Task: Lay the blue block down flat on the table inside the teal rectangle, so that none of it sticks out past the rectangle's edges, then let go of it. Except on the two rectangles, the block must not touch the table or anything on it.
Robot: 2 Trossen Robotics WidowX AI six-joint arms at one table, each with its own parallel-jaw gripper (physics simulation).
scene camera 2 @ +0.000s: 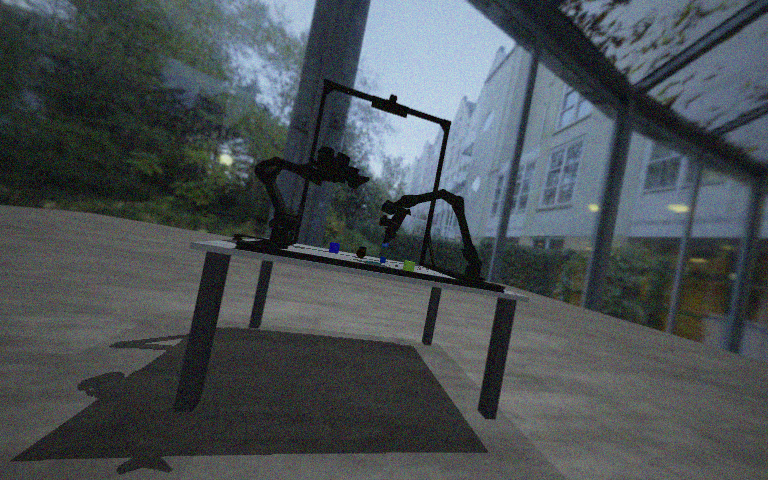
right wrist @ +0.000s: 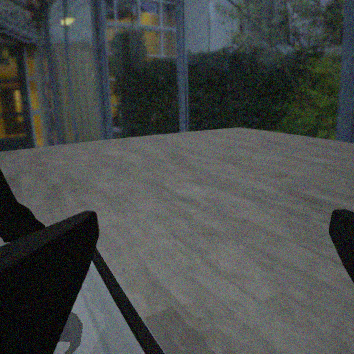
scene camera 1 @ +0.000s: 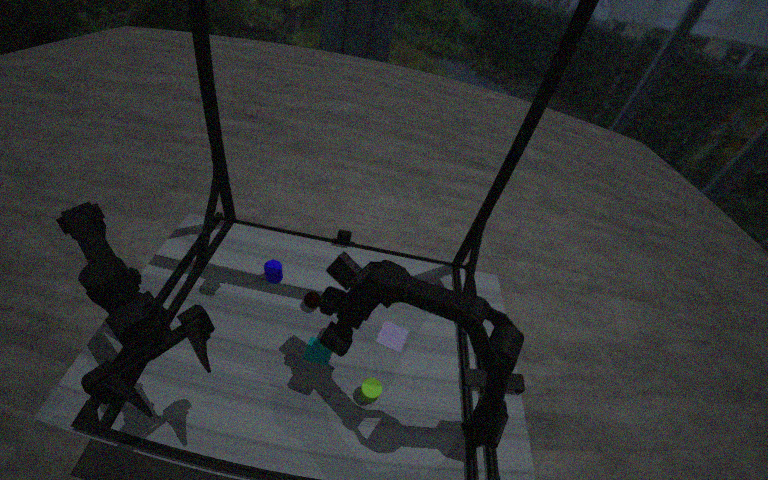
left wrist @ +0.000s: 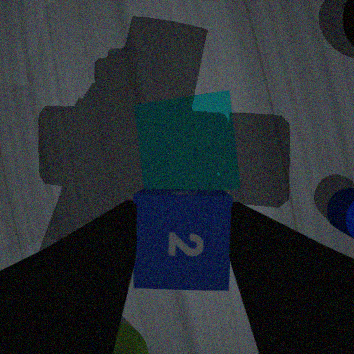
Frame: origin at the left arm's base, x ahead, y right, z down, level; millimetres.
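Where they show: left gripper, fingertip midpoint: [scene camera 2: 383, 244] [left wrist: 181, 212]; right gripper, fingertip midpoint: [scene camera 2: 364, 175] [right wrist: 214, 222] [scene camera 1: 180, 392]; left arm's base, link origin: [scene camera 2: 471, 278] [scene camera 1: 478, 431]; right arm's base, link origin: [scene camera 2: 277, 243].
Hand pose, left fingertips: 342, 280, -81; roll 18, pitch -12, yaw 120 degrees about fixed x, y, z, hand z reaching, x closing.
Each offset is from my left fingertips to the centre of the thing, as dx, dy, dz. "spot": to the spot under its first point.
My left gripper [left wrist: 181, 212] [scene camera 2: 386, 242] is shut on the blue block {-8, -4, +2} [left wrist: 182, 272] [scene camera 2: 385, 245], whose face marked "2" shows in the left wrist view. The block is held above the table. In that view the teal rectangle {spot: +29, +3, +99} [left wrist: 187, 150] [scene camera 1: 317, 352] lies just beyond the block's upper edge, turned slightly against it and mostly in the arm's shadow. In scene camera 1 the left gripper is a dark shape at the rectangle's upper right, and the block does not show. My right gripper [right wrist: 214, 222] [scene camera 1: 181, 393] [scene camera 2: 362, 180] is open and empty, high at the left.
A lilac rectangle {spot: -184, +27, +99} [scene camera 1: 392, 336] lies right of the teal one. A lime cylinder {-87, -126, +78} [scene camera 1: 371, 388] [scene camera 2: 408, 265] [left wrist: 129, 342], a small blue cylinder {-62, +83, +85} [scene camera 2: 382, 260] [left wrist: 344, 215], a dark red cylinder {+42, +156, +75} [scene camera 1: 312, 300] [scene camera 2: 361, 252] and a larger blue cylinder {+160, +266, +73} [scene camera 1: 272, 271] [scene camera 2: 334, 247] stand around.
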